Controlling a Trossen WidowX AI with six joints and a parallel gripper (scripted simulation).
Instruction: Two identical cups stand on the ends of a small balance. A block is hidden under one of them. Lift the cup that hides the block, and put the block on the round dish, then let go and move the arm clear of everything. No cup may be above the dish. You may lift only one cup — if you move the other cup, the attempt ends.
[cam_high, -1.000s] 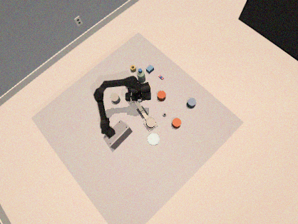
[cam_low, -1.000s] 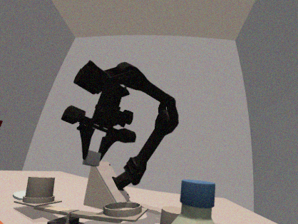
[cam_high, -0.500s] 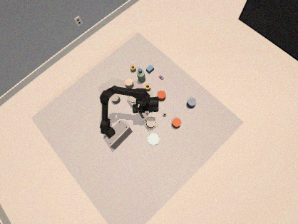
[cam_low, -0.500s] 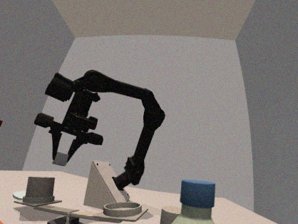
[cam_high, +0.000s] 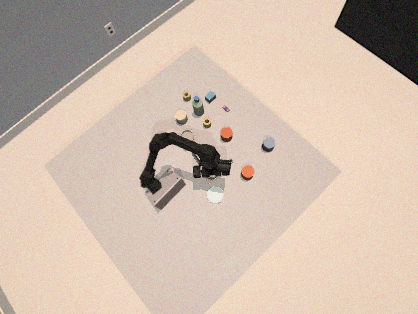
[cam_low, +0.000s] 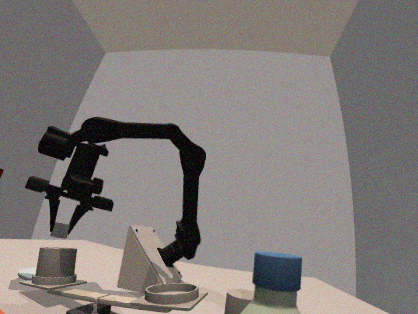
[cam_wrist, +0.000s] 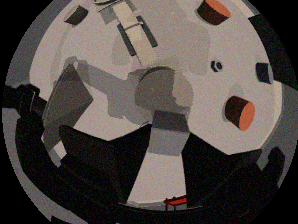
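Now: gripper tip 10 mm short of the grey cup, 10 mm to the right of it and 60 mm above it. From my gripper tip the other things lie so: grey block (10 mm above); then tan cup (70 mm ahead, 460 mm to the left, 80 mm below); then round white dish (50 mm behind, 80 mm to the right, 110 mm below).
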